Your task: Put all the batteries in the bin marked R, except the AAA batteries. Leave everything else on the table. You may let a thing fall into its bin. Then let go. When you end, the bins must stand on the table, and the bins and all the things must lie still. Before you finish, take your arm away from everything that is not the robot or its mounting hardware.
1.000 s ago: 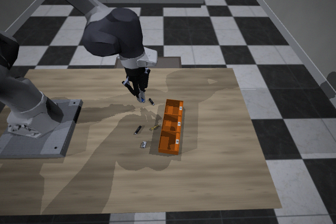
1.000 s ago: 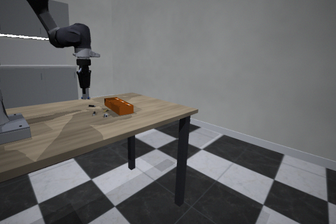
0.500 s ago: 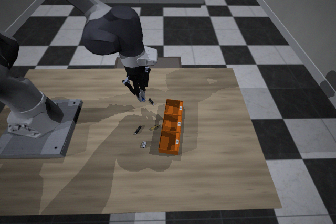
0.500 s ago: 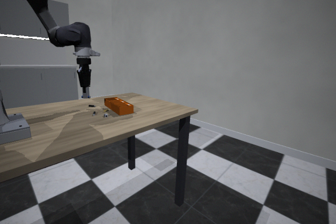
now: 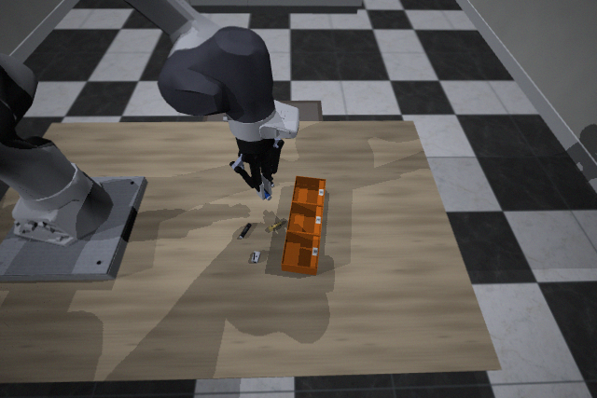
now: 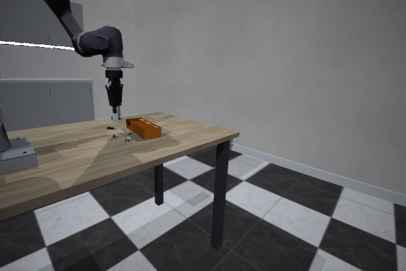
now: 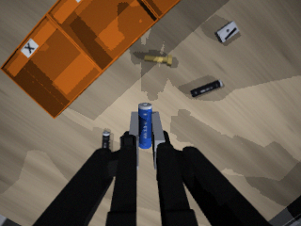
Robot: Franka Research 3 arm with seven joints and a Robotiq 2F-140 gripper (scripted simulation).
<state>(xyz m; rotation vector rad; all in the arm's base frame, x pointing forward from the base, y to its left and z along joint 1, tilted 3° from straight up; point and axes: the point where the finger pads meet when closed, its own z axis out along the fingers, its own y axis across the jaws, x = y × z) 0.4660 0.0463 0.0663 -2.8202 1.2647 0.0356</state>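
Now: the orange three-compartment bin row 110 mm ahead of my hand, 50 mm to the right of it and 80 mm below it. Also, from my hand: thin black battery (50 mm behind, 80 mm to the right, 100 mm below); then blue battery (30 mm below); then yellow screw (20 mm ahead, 60 mm to the right, 100 mm below).
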